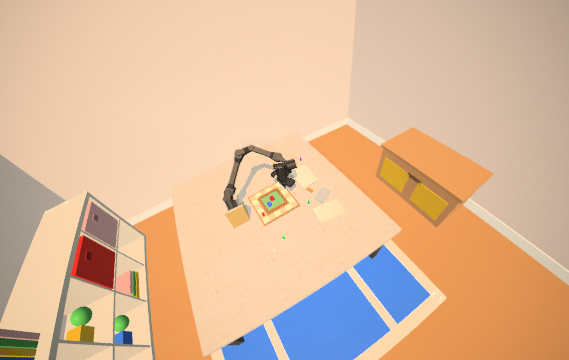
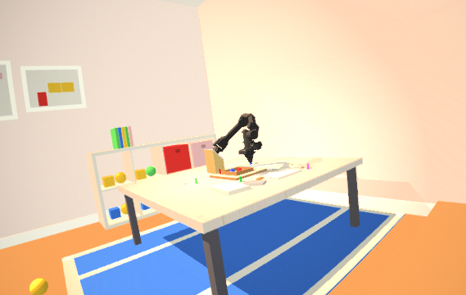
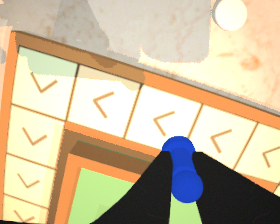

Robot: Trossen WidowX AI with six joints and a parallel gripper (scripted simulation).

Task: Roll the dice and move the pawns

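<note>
My gripper tip is now 220 mm past the red pawn, 110 mm to the left of it and 50 mm above it. The rest, counted from my gripper tip: grey card 220 mm ahead, 170 mm to the right, 70 mm below; then purple pawn 270 mm ahead, 250 mm to the left, 60 mm below; then blue pawn 10 mm above.
</note>
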